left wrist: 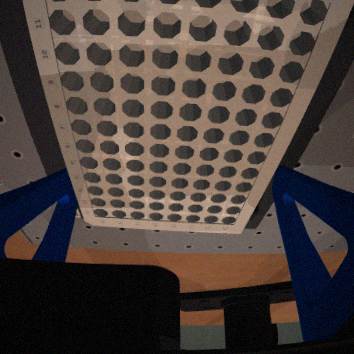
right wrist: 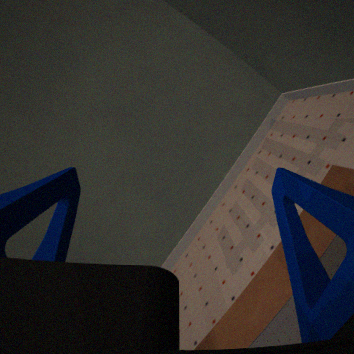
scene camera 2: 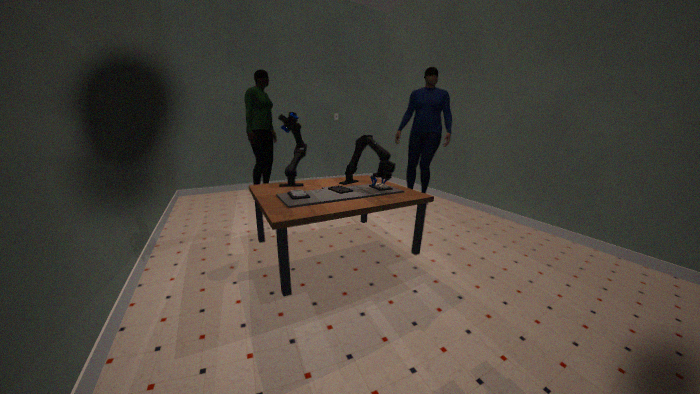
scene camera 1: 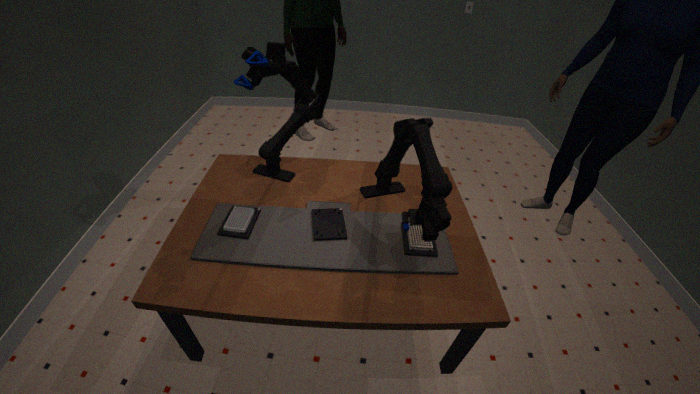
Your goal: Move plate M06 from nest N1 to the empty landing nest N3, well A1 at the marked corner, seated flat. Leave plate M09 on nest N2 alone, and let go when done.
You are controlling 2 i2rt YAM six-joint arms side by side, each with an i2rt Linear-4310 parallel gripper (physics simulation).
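A pale many-welled plate (scene camera 1: pixel 419 240) (left wrist: pixel 161 131) sits in a dark nest (scene camera 1: pixel 421 253) (left wrist: pixel 314 110) at the right of the deck in scene camera 1. My left gripper (scene camera 1: pixel 420 232) (scene camera 2: pixel 380 185) (left wrist: pixel 175 176) is open, pointing down, with its blue fingers at either side of this plate. A white plate (scene camera 1: pixel 240 219) (scene camera 2: pixel 298 193) sits in the nest at the deck's left. The dark middle nest (scene camera 1: pixel 328 224) (scene camera 2: pixel 340 189) is empty. Plate and nest names are not readable. My right gripper (scene camera 1: pixel 248 71) (scene camera 2: pixel 288 122) (right wrist: pixel 175 178) is open and empty, raised high away from the deck.
The grey perforated deck (scene camera 1: pixel 280 252) (scene camera 2: pixel 325 199) carries the three nests on the wooden table (scene camera 1: pixel 300 295) (scene camera 2: pixel 350 206). A person in green (scene camera 2: pixel 259 107) stands behind the table at the left, and one in blue (scene camera 1: pixel 592 100) (scene camera 2: pixel 431 110) at the right.
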